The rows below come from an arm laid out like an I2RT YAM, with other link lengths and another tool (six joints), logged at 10 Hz.
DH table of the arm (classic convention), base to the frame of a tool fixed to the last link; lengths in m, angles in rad. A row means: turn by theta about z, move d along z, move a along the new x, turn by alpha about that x. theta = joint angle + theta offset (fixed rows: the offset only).
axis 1: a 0.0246  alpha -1.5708  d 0.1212  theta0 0
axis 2: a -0.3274  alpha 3.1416  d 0  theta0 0
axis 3: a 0.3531  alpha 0  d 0  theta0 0.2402
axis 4: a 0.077  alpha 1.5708  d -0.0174  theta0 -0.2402
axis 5: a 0  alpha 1.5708  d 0.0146  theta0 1.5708
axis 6: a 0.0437  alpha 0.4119  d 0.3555  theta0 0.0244
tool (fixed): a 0  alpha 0  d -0.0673  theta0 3.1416
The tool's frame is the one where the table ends.
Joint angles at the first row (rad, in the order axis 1, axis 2, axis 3, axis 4, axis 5, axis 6):
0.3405 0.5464 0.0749 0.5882 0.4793 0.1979
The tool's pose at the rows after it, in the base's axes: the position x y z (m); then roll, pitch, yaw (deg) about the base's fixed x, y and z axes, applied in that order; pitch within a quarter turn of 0, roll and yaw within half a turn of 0:
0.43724, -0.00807, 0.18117, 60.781, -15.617, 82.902
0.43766, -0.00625, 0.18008, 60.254, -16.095, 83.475
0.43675, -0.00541, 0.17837, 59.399, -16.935, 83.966
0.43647, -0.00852, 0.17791, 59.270, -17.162, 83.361
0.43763, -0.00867, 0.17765, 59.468, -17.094, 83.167
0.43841, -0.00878, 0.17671, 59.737, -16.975, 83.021
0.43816, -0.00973, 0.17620, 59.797, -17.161, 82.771
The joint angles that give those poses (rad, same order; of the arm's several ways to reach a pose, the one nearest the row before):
0.3358 0.5601 0.0393 0.6275 0.4838 0.1996
0.3340 0.5684 0.0288 0.6554 0.4750 0.2048
0.3338 0.5751 0.0108 0.6956 0.4714 0.2134
0.3333 0.5862 0.0093 0.7111 0.4824 0.2147
0.3337 0.5994 0.0146 0.7157 0.4851 0.2147
0.3333 0.6073 0.0181 0.7151 0.4859 0.2148
0.3342 0.6091 0.0184 0.7156 0.4913 0.2178

